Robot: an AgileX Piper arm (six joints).
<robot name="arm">
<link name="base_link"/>
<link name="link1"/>
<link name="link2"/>
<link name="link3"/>
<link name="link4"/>
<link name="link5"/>
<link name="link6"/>
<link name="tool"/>
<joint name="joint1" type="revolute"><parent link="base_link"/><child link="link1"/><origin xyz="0 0 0.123" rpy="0 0 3.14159"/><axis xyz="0 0 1"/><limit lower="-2.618" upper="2.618"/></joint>
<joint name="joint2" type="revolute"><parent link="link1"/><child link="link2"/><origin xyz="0 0 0" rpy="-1.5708 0 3.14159"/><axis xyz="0 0 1"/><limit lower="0" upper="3.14"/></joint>
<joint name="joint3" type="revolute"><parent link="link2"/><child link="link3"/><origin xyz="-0.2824 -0.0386 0" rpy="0 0 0"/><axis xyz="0 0 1"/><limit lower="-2.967" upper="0"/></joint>
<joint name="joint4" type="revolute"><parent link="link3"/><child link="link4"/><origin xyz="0.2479 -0.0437 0" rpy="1.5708 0 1.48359"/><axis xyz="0 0 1"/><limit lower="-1.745" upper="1.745"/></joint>
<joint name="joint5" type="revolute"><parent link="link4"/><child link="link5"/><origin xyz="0 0 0" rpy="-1.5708 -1.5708 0"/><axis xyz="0 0 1"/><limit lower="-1.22" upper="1.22"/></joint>
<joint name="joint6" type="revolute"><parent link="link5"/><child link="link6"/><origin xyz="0.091 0 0" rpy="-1.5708 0 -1.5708"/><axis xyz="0 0 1"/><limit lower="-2.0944" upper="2.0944"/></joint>
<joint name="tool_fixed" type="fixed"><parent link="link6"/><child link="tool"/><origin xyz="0 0 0" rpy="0 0 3.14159"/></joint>
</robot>
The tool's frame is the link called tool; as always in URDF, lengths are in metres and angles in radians.
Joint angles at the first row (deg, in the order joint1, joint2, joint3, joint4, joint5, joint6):
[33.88, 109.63, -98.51, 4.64, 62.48, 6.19]
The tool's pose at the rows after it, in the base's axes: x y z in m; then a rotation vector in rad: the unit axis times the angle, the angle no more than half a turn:
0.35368 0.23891 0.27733 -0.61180 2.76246 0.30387
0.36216 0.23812 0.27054 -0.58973 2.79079 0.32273
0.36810 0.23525 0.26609 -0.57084 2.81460 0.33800
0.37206 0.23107 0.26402 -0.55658 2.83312 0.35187
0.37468 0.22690 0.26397 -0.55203 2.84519 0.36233
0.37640 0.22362 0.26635 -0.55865 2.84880 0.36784
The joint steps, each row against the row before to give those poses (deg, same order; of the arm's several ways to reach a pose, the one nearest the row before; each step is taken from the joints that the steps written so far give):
[-0.98, 2.88, -2.46, 1.37, 0.88, -0.01]
[-0.96, 1.97, -1.67, 1.33, 0.89, -0.19]
[-0.95, 1.19, -0.98, 1.11, 0.84, -0.29]
[-0.93, 0.57, -0.51, 0.99, 0.81, -0.44]
[-0.80, 0.24, -0.41, 0.77, 0.84, -0.65]
[-0.58, 0.06, -0.64, 0.44, 0.95, -0.79]

